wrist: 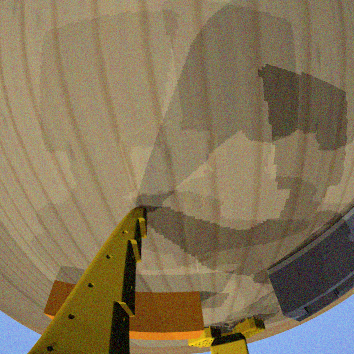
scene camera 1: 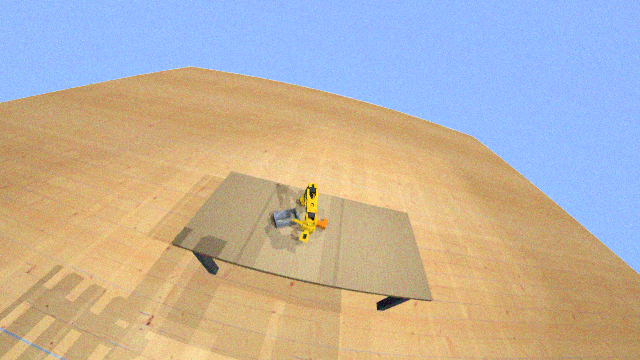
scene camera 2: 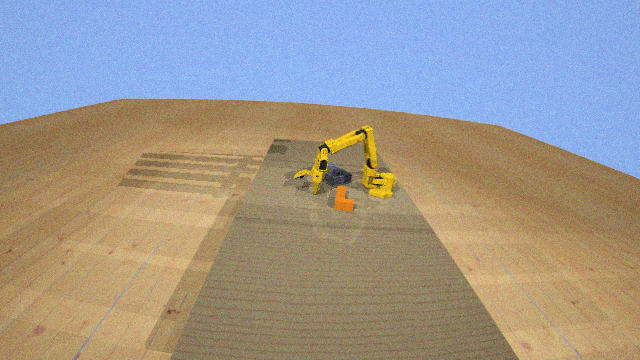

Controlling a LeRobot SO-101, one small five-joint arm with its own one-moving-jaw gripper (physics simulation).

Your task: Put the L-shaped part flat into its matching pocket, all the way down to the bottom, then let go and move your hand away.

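Frame: origin at the arm's base, x back, y down, z right, level; metres.
Where they show: hand at its tool point: (wrist: pixel 145 218) (scene camera 2: pixel 315 193); arm's base at its link origin: (wrist: pixel 226 326) (scene camera 2: pixel 373 190).
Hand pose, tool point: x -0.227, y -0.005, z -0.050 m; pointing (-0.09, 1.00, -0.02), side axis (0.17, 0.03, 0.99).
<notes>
Each offset is from my tool point to the top centre of the thing. Level surfaces: height alone.
The orange L-shaped part @[dx +0.100, dy -0.025, dz -0.042 m] (scene camera 1: pixel 323 223) (scene camera 2: pixel 343 203) (wrist: pixel 167 311) rests on the table and looks flat in scene camera 2. It is outside the grey block with the pocket @[dx +0.071, dy -0.032, dz +0.147 m] (scene camera 1: pixel 275 220) (scene camera 2: pixel 342 178) (wrist: pixel 315 272), on the other side of the arm in scene camera 1. My gripper (scene camera 2: pixel 305 184) is fully open and empty, its fixed jaw pointing down. It hangs beside the part, apart from it. In the wrist view one notched jaw shows and covers a stretch of the part. The pocket's inside is partly hidden by the arm in scene camera 1.
The brown table @[dy +0.005 m] (scene camera 1: pixel 375 250) (scene camera 2: pixel 325 280) carries the arm, the part and the block. The yellow arm base (scene camera 2: pixel 382 186) stands near the table's edge, to the right of the part in scene camera 2. Shadows of the arm fall on the table.
</notes>
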